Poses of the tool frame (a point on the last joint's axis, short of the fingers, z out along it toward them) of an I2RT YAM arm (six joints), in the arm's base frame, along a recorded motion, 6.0 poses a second.
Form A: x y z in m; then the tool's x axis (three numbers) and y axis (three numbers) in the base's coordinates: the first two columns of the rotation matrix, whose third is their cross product.
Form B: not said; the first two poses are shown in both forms.
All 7 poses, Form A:
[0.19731 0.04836 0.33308 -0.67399 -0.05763 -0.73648 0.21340 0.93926 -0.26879]
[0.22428 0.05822 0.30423 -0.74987 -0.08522 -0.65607 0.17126 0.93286 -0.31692]
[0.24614 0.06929 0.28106 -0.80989 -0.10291 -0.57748 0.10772 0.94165 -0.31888]
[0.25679 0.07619 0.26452 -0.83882 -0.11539 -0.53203 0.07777 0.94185 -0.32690]
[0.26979 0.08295 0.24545 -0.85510 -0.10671 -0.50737 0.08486 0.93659 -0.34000]
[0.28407 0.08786 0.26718 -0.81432 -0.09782 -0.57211 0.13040 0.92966 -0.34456]
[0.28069 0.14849 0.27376 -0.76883 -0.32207 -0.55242 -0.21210 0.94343 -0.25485]
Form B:
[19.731 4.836 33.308 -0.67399 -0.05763 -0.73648 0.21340 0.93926 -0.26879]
[22.428 5.822 30.423 -0.74987 -0.08522 -0.65607 0.17126 0.93286 -0.31692]
[24.614 6.929 28.106 -0.80989 -0.10291 -0.57748 0.10772 0.94165 -0.31888]
[25.679 7.619 26.452 -0.83882 -0.11539 -0.53203 0.07777 0.94185 -0.32690]
[26.979 8.295 24.545 -0.85510 -0.10671 -0.50737 0.08486 0.93659 -0.34000]
[28.407 8.786 26.718 -0.81432 -0.09782 -0.57211 0.13040 0.92966 -0.34456]
[28.069 14.849 27.376 -0.76883 -0.32207 -0.55242 -0.21210 0.94343 -0.25485]

